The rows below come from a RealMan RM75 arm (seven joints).
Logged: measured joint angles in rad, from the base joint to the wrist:
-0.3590 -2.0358 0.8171 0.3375 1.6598 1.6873 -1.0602
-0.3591 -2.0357 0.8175 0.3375 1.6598 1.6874 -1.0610
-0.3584 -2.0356 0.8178 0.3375 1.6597 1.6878 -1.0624
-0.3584 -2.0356 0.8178 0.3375 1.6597 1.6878 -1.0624
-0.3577 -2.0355 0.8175 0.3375 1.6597 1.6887 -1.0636
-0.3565 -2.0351 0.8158 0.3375 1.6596 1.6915 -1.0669
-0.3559 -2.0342 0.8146 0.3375 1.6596 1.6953 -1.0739
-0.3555 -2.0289 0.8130 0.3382 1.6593 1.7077 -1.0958
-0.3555 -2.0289 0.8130 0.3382 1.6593 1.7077 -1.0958
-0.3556 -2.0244 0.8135 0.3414 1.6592 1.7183 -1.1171
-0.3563 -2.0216 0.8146 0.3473 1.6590 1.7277 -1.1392
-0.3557 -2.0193 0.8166 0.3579 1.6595 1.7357 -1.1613
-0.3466 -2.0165 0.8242 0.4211 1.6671 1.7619 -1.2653
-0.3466 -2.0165 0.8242 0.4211 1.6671 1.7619 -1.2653
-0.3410 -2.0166 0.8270 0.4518 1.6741 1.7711 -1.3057
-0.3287 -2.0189 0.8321 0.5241 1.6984 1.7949 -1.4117
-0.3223 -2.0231 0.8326 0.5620 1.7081 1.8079 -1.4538
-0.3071 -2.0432 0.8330 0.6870 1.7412 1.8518 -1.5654
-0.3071 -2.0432 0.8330 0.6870 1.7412 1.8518 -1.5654
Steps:
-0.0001 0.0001 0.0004 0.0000 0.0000 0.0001 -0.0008
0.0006 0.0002 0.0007 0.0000 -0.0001 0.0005 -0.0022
0.0006 0.0002 0.0007 0.0000 -0.0001 0.0005 -0.0022
0.0013 0.0003 0.0004 0.0000 -0.0001 0.0014 -0.0034
0.0025 0.0007 -0.0013 0.0000 -0.0002 0.0042 -0.0067
0.0031 0.0016 -0.0025 0.0000 -0.0002 0.0080 -0.0137
0.0035 0.0069 -0.0041 0.0007 -0.0005 0.0204 -0.0356
0.0035 0.0069 -0.0041 0.0007 -0.0005 0.0204 -0.0356
0.0034 0.0114 -0.0036 0.0039 -0.0006 0.0310 -0.0569
0.0027 0.0142 -0.0025 0.0098 -0.0008 0.0404 -0.0790
0.0033 0.0165 -0.0005 0.0204 -0.0003 0.0484 -0.1011
0.0124 0.0193 0.0071 0.0836 0.0073 0.0746 -0.2051
0.0124 0.0193 0.0071 0.0836 0.0073 0.0746 -0.2051
0.0180 0.0192 0.0099 0.1143 0.0143 0.0838 -0.2455
0.0303 0.0169 0.0150 0.1866 0.0386 0.1076 -0.3515
0.0367 0.0127 0.0155 0.2245 0.0483 0.1206 -0.3936
0.0519 -0.0074 0.0159 0.3495 0.0814 0.1645 -0.5052
0.0519 -0.0074 0.0159 0.3495 0.0814 0.1645 -0.5052

